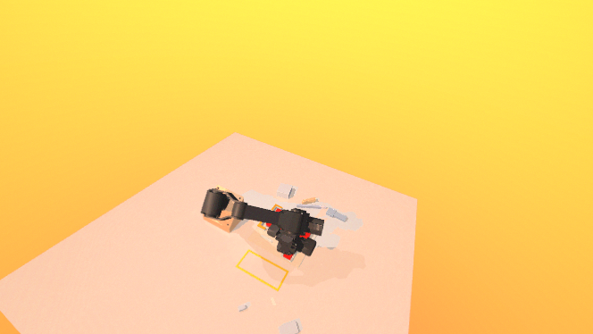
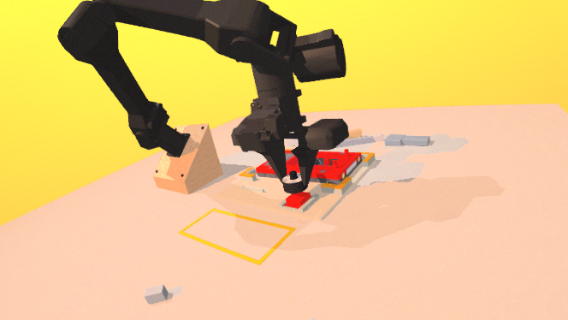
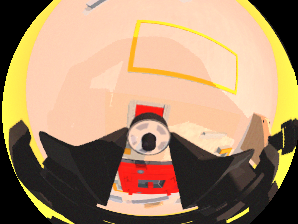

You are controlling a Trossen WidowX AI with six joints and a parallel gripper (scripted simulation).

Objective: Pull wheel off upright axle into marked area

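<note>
The black axle lies 10 mm below my gripper tip. From my gripper tip the other things lie so: dark wheel right at my gripper tip.
</note>
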